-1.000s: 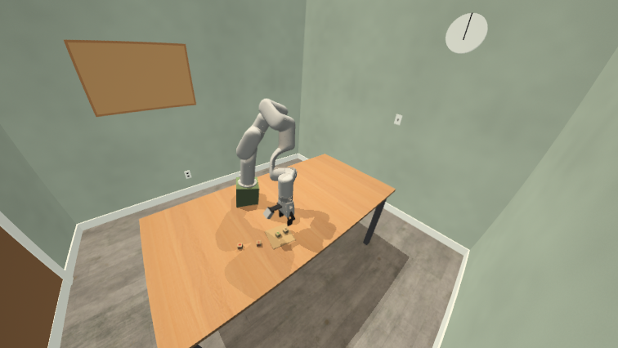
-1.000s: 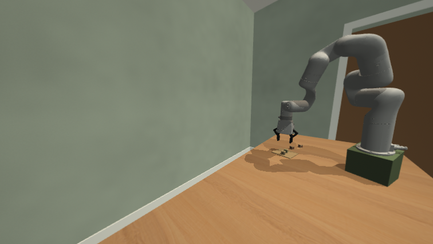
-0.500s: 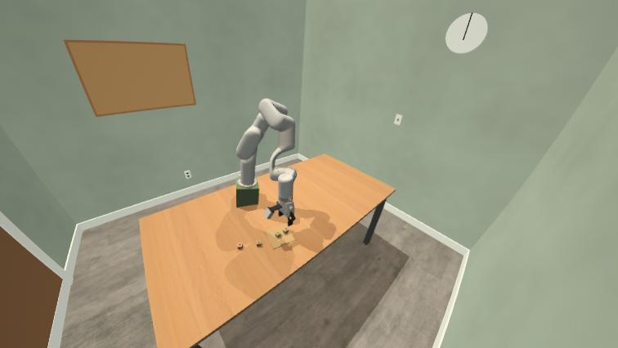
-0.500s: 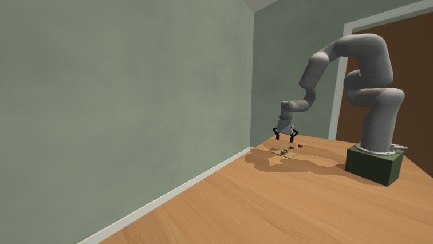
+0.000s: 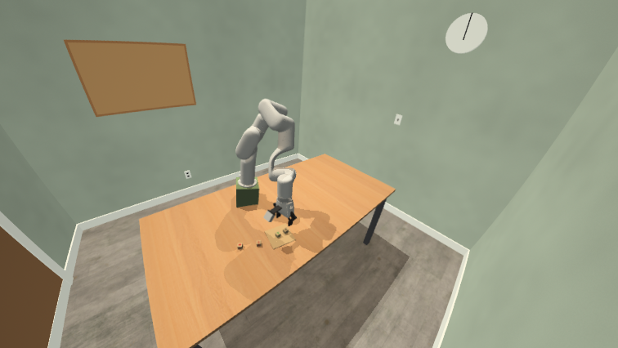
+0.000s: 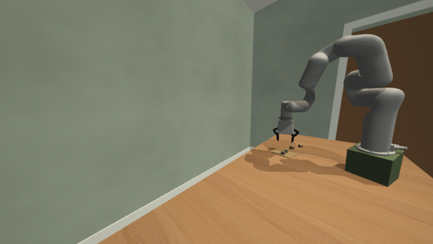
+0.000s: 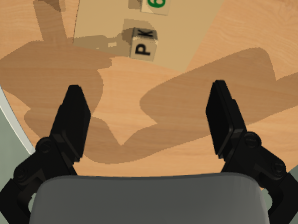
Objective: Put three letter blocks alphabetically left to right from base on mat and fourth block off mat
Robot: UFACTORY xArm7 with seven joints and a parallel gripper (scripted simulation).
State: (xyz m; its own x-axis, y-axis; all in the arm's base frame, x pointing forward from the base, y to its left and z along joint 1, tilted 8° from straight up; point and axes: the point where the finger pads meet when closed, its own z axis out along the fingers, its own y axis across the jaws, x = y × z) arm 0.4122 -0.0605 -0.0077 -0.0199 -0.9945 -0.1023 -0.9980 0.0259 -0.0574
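The green-topped block lies 100 mm below my hand, 40 mm to the right of it and 10 mm behind it. From my hand the other things lie so: tan mat 110 mm below, 30 mm to the right, 10 mm behind.
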